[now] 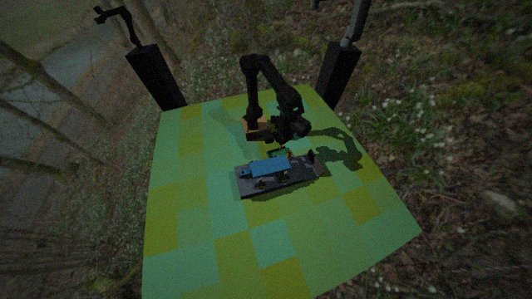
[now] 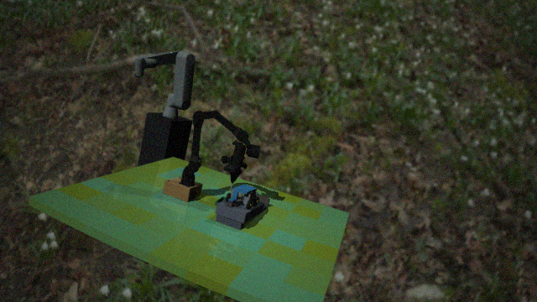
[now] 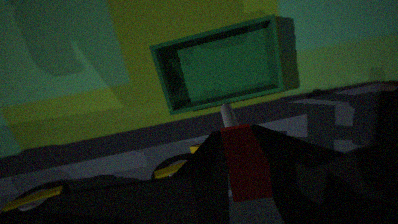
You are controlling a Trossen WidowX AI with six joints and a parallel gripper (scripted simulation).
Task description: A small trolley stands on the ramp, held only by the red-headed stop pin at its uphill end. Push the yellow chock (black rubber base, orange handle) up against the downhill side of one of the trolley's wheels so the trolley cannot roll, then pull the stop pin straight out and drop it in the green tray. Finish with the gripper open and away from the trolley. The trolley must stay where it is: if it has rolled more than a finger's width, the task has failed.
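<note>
Now: gripper tip 14 cm above the green tray and 2 cm past it. The rest, counted from my gripper tip: red-headed stop pin: right at my gripper tip; blue trolley: 12 cm ahead, 8 cm to the right, 2 cm below; yellow chock: 5 cm below, 5 cm ahead, 1 cm to the left.
</note>
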